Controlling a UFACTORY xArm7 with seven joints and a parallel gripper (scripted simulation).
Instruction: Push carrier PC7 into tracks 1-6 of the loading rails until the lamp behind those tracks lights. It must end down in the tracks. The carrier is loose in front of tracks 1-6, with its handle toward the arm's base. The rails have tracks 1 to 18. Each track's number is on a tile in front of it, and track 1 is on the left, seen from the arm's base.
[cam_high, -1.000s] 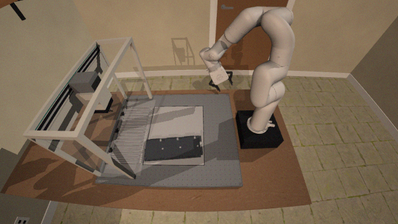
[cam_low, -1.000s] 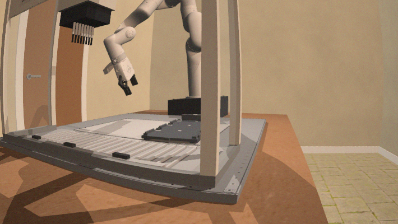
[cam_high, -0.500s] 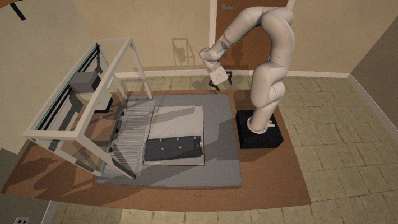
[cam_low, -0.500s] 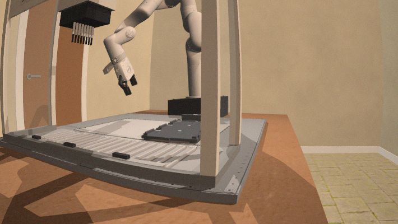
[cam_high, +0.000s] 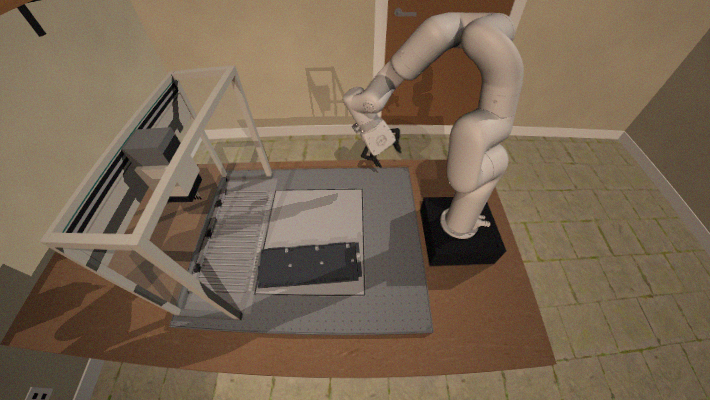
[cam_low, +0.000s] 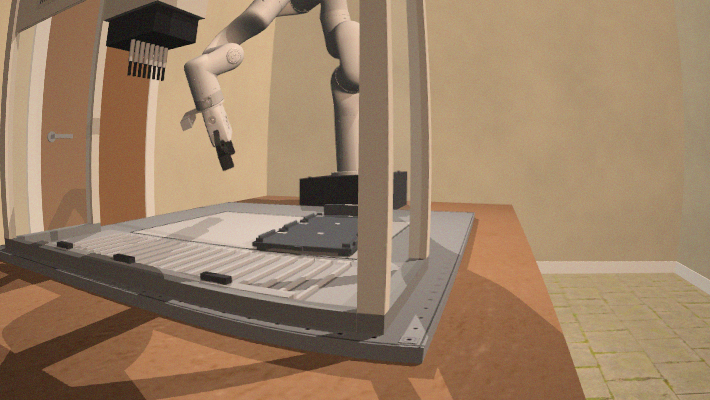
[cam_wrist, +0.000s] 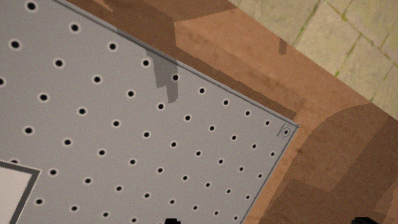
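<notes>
Now: the carrier PC7 41 cm to the left of my hand, 22 cm ahead of it and 10 cm below it.
</notes>
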